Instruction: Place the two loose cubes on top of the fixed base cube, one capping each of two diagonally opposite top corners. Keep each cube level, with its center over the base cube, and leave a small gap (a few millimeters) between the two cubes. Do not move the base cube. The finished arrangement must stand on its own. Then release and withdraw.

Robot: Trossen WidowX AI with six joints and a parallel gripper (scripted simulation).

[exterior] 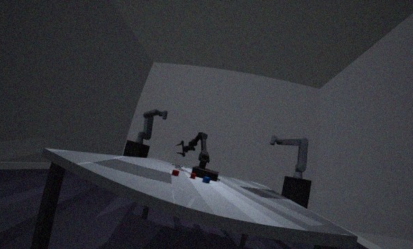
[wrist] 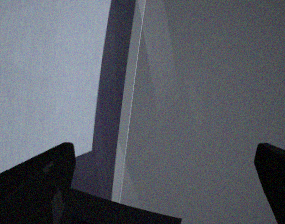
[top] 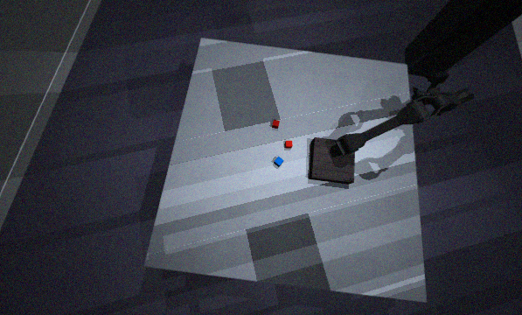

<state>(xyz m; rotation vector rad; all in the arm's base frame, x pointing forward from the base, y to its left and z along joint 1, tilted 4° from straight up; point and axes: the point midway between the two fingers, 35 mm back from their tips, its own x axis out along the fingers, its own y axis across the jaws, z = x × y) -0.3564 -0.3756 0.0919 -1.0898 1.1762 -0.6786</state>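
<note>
The blue cube is 63 cm ahead of my gripper tip, 50 cm to the left of it and 16 cm below it. The rest, counted from my gripper tip: red cube (68 cm ahead, 29 cm to the left, 16 cm below).
</note>
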